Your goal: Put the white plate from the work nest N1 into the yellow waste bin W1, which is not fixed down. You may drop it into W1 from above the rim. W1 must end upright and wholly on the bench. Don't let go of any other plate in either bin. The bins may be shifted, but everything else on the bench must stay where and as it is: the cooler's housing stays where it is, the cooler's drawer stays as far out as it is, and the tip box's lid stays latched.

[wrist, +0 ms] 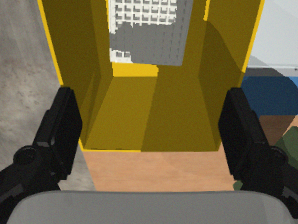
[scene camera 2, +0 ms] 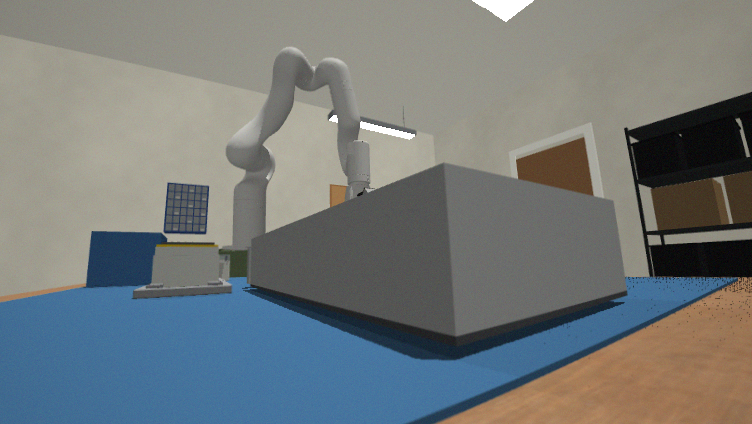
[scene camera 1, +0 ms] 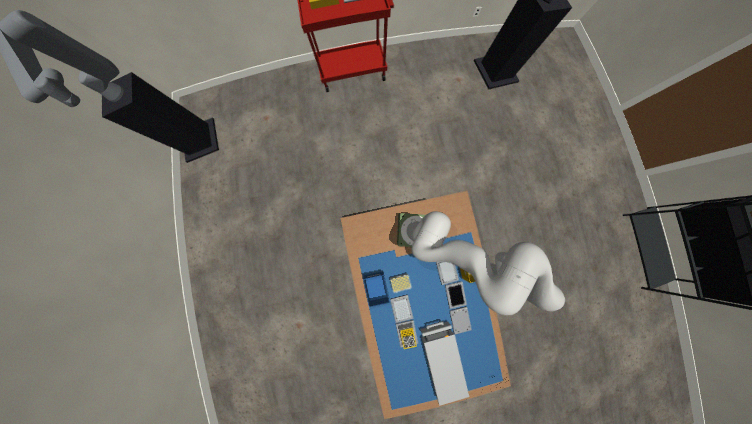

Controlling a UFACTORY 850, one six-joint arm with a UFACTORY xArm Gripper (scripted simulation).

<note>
In view: the gripper (wrist: 150, 105), a grey cooler (scene camera 1: 443, 357) and a blue bin (scene camera 2: 115, 258).
The wrist view does not show the grey cooler: it is out of frame. The wrist view does not show the blue bin: it is out of frame.
</note>
